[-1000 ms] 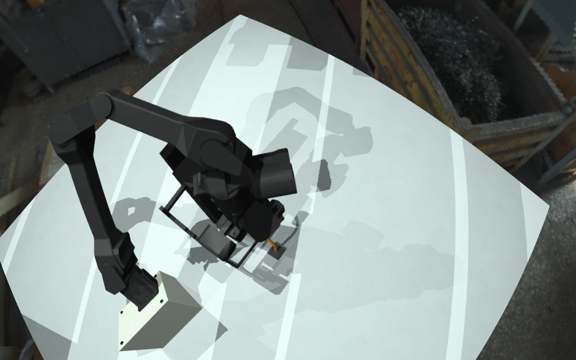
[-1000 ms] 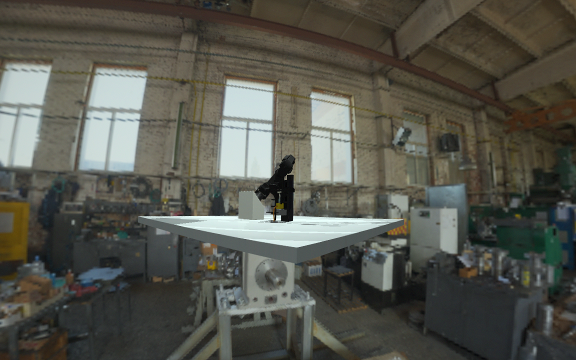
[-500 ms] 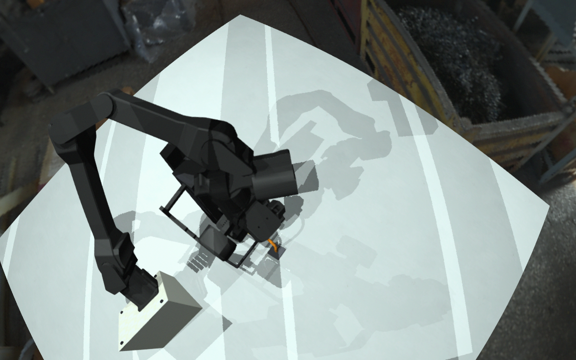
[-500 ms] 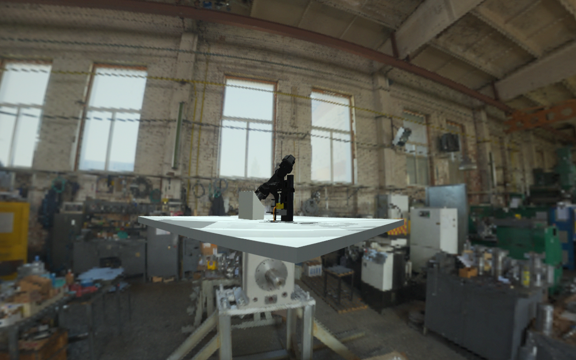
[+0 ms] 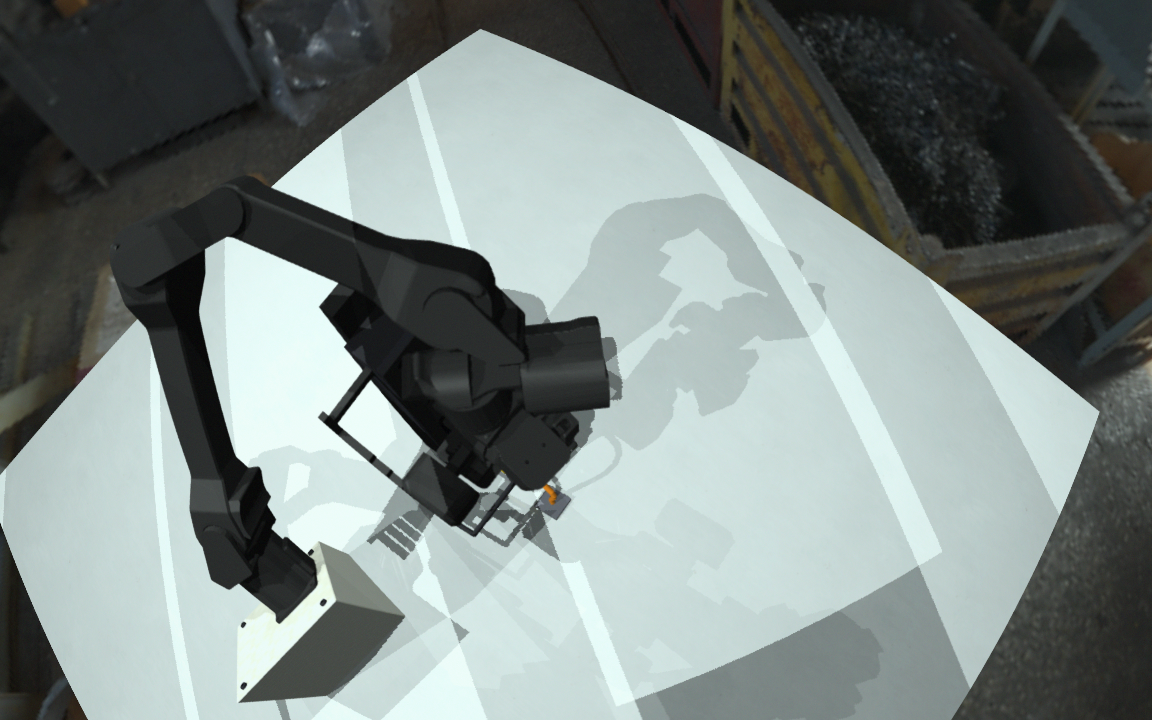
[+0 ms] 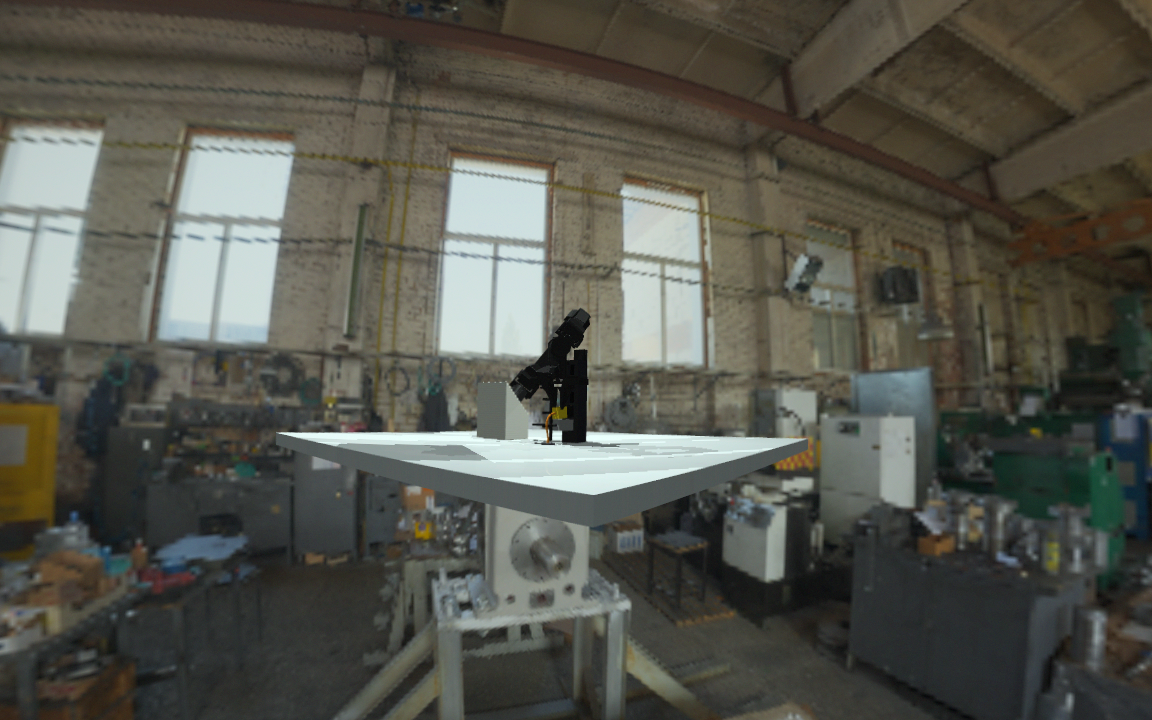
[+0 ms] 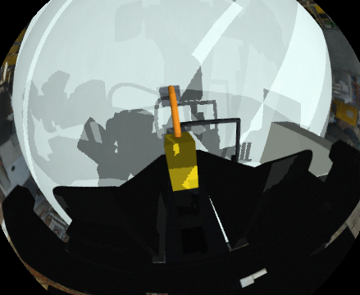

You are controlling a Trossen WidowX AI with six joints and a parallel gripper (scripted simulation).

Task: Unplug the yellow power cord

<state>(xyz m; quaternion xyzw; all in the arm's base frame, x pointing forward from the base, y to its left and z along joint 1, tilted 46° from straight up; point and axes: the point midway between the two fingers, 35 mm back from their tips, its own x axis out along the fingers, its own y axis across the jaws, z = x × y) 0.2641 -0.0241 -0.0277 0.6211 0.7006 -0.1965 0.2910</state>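
Right now the yellow plug is 3 cm to the left of my gripper tip and 1 cm behind it.
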